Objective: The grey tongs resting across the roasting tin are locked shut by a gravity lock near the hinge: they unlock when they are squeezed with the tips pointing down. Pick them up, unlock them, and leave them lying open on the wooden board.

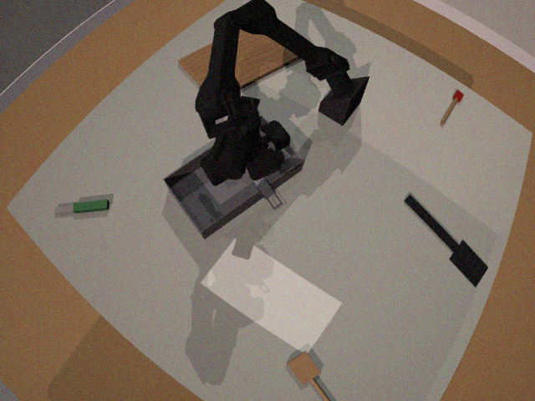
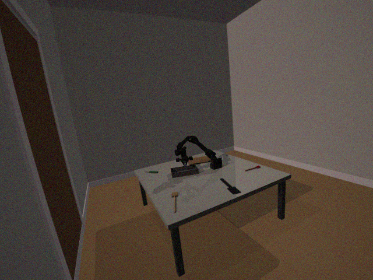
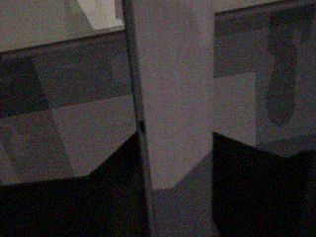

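Right now the roasting tin is 70 mm below my gripper tip and 40 mm to the right of it. Also, from my gripper tip: green-handled tool (380 mm to the right, 290 mm ahead, 90 mm below); wooden board (400 mm behind, 260 mm to the right, 90 mm below); yellow tab (30 mm above, 20 mm to the left, 10 mm ahead).
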